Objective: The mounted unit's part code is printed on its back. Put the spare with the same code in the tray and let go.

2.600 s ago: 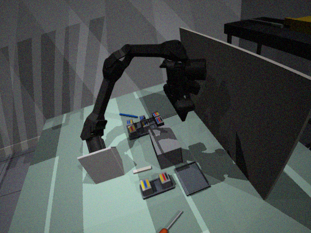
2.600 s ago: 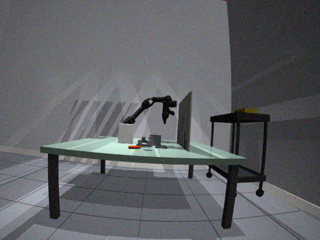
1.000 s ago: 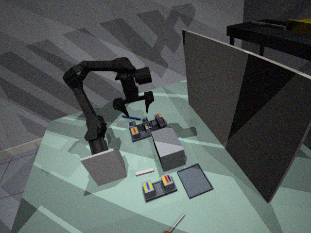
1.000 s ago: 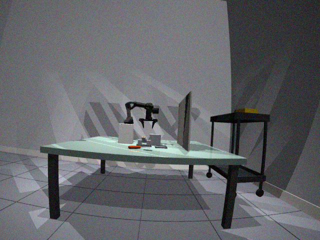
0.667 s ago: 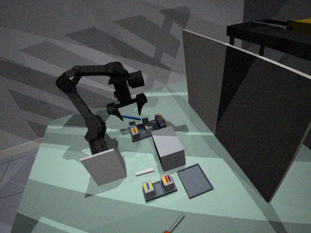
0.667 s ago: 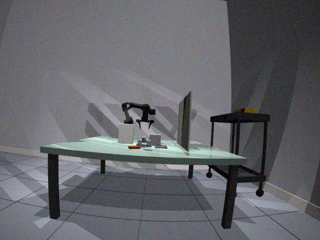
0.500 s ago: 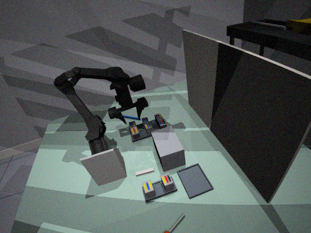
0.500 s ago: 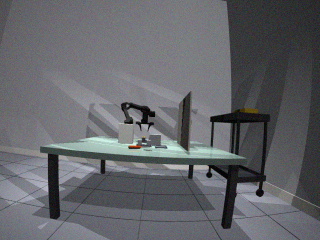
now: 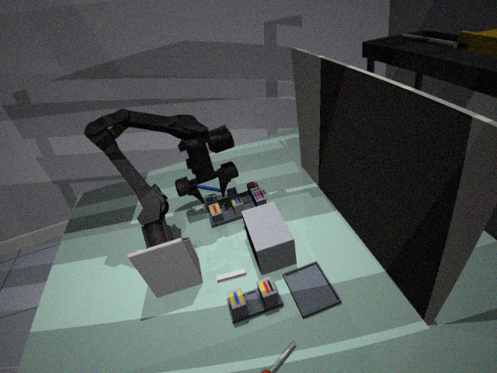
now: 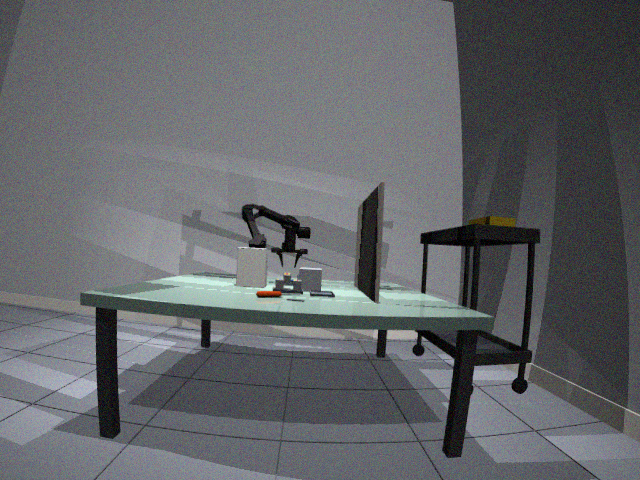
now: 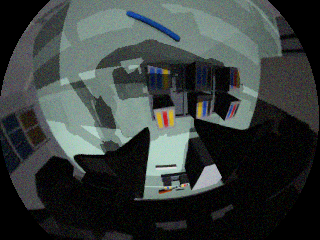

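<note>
The spare is 40 mm below my gripper tip and 10 mm behind it. The rest, counted from my gripper tip: blue pen 190 mm to the left, 80 mm below, 20 mm ahead; mounted unit 190 mm to the right, 90 mm ahead, 40 mm below; dark holder 340 mm to the right, 80 mm below, 20 mm behind.
</note>
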